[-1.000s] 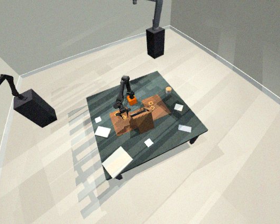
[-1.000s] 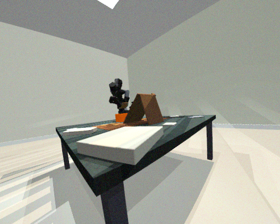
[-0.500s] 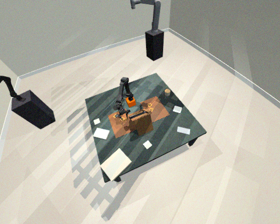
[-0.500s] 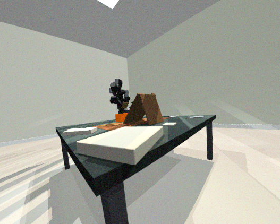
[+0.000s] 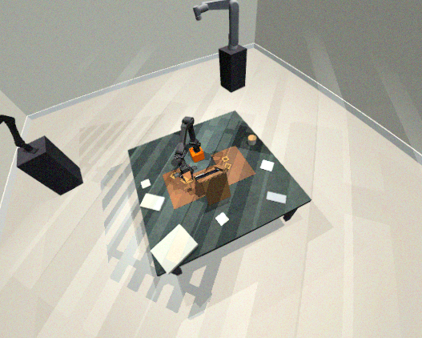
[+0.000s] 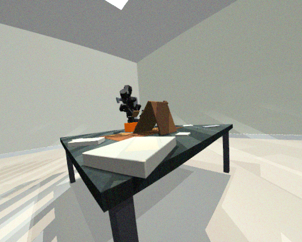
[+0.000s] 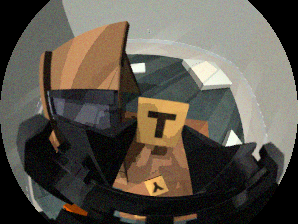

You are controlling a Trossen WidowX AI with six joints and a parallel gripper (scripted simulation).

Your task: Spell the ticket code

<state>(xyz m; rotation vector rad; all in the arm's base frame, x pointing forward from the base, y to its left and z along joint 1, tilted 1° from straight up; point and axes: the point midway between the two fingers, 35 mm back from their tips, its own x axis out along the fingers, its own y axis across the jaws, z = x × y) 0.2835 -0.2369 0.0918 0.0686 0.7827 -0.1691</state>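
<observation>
My gripper tip is now 120 mm to the right of the white ticket, 70 mm above it and 40 mm past it. Also, from my gripper tip: yellow letter tile (400 mm to the left, 160 mm below, 30 mm behind); then flat white slab (340 mm to the right, 160 mm below, 110 mm behind); then mat (210 mm to the left, 170 mm below, 110 mm behind).
</observation>
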